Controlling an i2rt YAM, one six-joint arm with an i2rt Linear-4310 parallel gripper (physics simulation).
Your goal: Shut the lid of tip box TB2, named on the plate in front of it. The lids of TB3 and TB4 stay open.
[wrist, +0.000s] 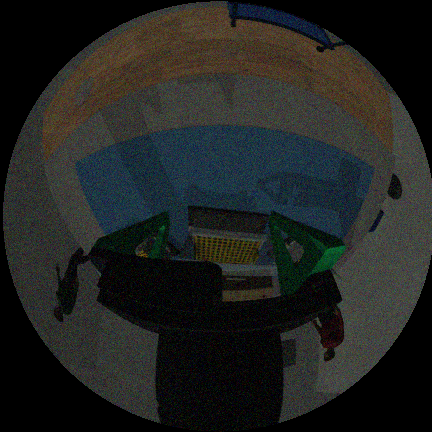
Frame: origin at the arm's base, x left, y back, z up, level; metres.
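Seen in the pictures: gripper, fingertip midpoint: (218, 216).
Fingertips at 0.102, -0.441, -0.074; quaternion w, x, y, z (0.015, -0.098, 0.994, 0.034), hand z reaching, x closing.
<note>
A point is followed by its place in that frame, as x, y, z.
The middle tip box (227, 249) @[0.083, -0.393, -0.077], with a yellow tip rack and a dark wall, shows between my fingers in the wrist view. By its middle place it is TB2, but its name plate cannot be read. Its see-through lid (250, 270) @[0.058, -0.396, -0.049] shows as a pale band and edges around the yellow rack; it looks raised, its exact angle is unclear. My gripper (218, 216) @[0.102, -0.441, -0.074] is open and empty, its green fingers apart on the left and right of the box. Whether a finger touches the lid cannot be told. TB4 and TB3 are mostly hidden behind the left and right fingers.
A blue mat (220, 165) @[0.105, -0.447, -0.193] lies beyond the box, on a grey table top (200, 97) @[0.156, -0.553, -0.196]. A wooden floor stretches behind. A tan surface (250, 295) @[-0.051, -0.136, -0.113] with a dark strip shows below the box. Dark human figures show at the lower left and lower right.
</note>
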